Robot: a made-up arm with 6 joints.
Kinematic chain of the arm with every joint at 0, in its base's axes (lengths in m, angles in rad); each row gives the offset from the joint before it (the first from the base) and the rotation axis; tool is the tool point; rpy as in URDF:
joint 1: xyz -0.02 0 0.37 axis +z
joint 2: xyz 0 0.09 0.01 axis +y
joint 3: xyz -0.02 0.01 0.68 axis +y
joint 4: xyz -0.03 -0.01 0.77 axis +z
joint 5: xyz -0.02 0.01 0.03 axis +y
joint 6: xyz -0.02 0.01 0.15 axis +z
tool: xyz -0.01 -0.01 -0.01 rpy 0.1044 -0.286 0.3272
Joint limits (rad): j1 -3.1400..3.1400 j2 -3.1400..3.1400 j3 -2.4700..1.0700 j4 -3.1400..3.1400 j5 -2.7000..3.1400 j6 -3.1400..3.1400
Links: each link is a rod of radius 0.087 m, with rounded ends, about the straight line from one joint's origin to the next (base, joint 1, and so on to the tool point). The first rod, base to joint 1, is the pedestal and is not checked.
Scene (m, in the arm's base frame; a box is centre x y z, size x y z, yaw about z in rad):
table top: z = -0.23
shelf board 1: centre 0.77 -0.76 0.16 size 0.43 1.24 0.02 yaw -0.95
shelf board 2: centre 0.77 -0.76 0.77 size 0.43 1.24 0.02 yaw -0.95
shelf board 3: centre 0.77 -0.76 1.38 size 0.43 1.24 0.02 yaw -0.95
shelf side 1: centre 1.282 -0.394 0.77 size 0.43 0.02 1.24 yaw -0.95
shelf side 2: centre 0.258 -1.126 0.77 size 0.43 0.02 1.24 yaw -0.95
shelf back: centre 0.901 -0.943 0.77 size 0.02 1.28 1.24 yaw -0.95
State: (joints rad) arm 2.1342 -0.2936 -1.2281 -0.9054 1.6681 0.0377
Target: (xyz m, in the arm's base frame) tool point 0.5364 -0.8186 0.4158
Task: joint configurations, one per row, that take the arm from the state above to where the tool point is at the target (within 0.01 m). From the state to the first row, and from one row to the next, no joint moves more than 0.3 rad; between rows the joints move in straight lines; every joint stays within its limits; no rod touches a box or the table.
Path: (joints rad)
1: 2.1091 -0.0004 -1.5231 -0.9423 1.7854 0.0496
2: 2.0840 0.2928 -1.8182 -0.9792 1.9028 0.0615
3: 2.1094 0.0538 -2.0903 -1.0150 1.8922 0.0640
4: 2.1348 -0.1851 -2.3625 -1.0509 1.8815 0.0665
5: 2.1481 -0.3709 -2.0739 -1.0130 1.7949 0.0568
6: 2.1615 -0.5566 -1.7852 -0.9751 1.7082 0.0471

